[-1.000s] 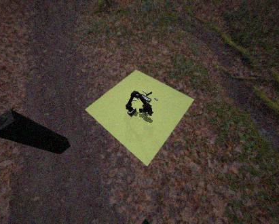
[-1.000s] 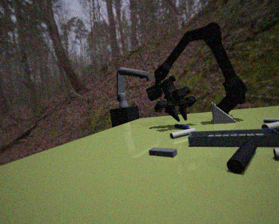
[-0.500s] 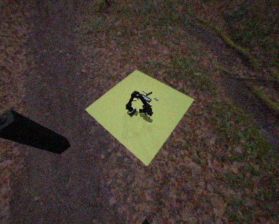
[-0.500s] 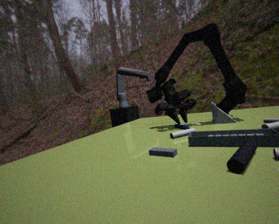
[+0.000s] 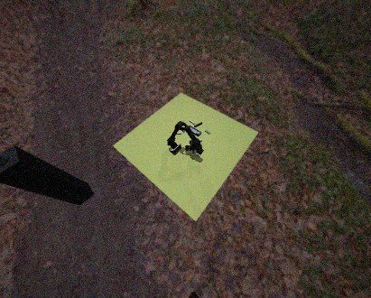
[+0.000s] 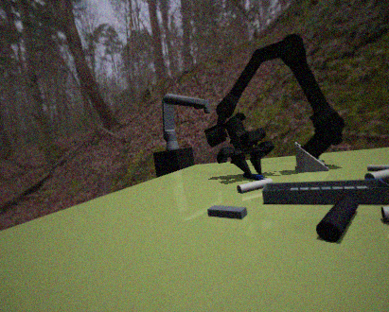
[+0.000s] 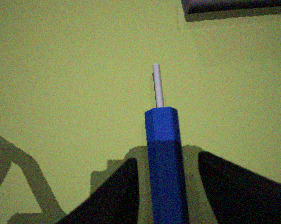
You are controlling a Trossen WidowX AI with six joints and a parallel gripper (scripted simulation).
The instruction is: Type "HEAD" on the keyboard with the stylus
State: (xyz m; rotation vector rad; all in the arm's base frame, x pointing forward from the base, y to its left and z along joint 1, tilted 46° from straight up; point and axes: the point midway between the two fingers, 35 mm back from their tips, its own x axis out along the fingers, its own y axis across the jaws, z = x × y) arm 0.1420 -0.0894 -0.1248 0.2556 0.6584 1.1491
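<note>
Now: the dark cylinder 31 cm ahead of my gripper tip and 20 cm to the left of it. From my gripper tip the other things lie so: grey block 31 cm ahead, 3 cm to the left, 1 cm below; then blue stylus 1 cm to the left, 1 cm below, 1 cm ahead.
</note>
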